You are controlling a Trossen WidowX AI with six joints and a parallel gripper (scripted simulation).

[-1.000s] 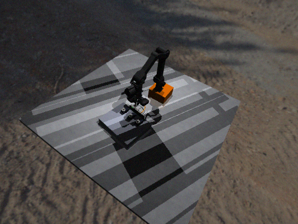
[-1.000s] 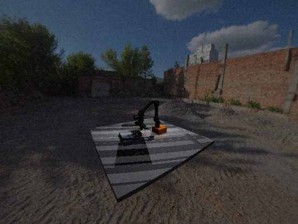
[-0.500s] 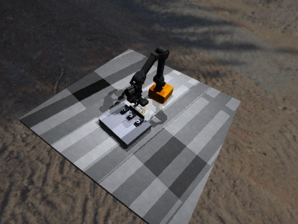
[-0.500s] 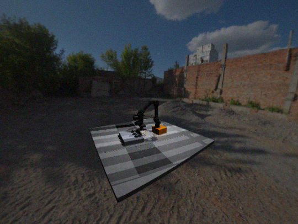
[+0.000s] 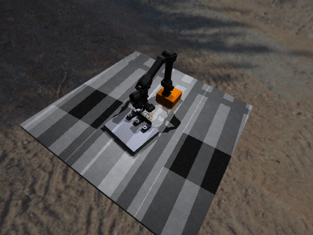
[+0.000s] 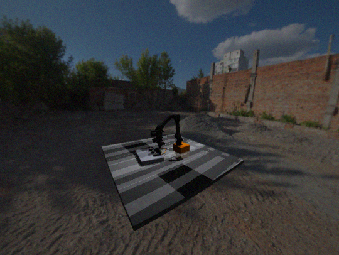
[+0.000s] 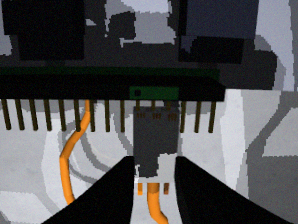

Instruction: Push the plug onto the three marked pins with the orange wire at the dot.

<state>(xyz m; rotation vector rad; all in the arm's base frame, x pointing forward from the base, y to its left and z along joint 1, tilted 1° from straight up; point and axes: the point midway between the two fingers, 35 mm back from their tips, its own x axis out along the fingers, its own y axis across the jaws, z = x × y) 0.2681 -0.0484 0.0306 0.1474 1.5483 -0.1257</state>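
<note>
Right now my gripper tip is 30 mm short of the green band. The rest, counted from my gripper tip: light grey holder plate 200 mm ahead, 20 mm to the left, 50 mm below.
</note>
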